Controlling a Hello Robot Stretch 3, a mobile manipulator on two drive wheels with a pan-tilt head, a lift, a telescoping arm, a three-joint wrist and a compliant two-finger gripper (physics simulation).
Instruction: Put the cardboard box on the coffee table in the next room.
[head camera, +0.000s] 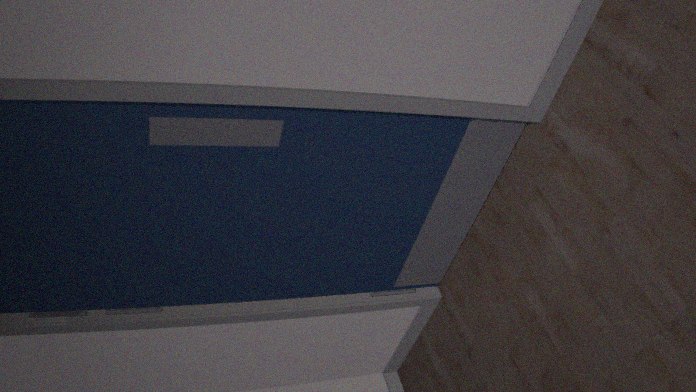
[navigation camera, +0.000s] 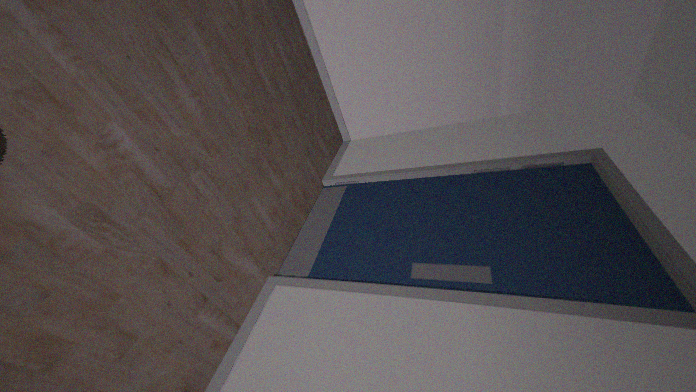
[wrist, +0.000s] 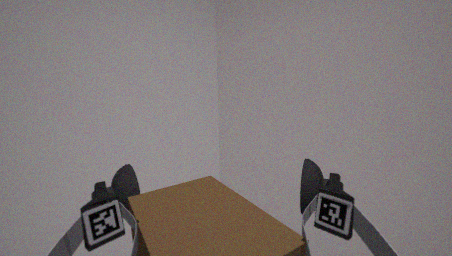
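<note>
The cardboard box (wrist: 215, 220) is plain brown and shows at the bottom middle of the wrist view, set at an angle, with its lower part cut off by the frame. My gripper (wrist: 217, 180) is shut on the box, with one finger at its left side and one at its right. The box and the gripper do not show in the head view or the navigation view. The coffee table does not show in any view.
A blue door (head camera: 225, 210) (navigation camera: 475, 225) with a grey kick plate (head camera: 457, 205) (navigation camera: 312, 232) stands shut in a pale wall (head camera: 250, 45) (navigation camera: 400, 340). Wooden floor (head camera: 600, 225) (navigation camera: 150, 175) runs along it. In the wrist view, two pale walls meet in a corner (wrist: 218, 90) beyond the box.
</note>
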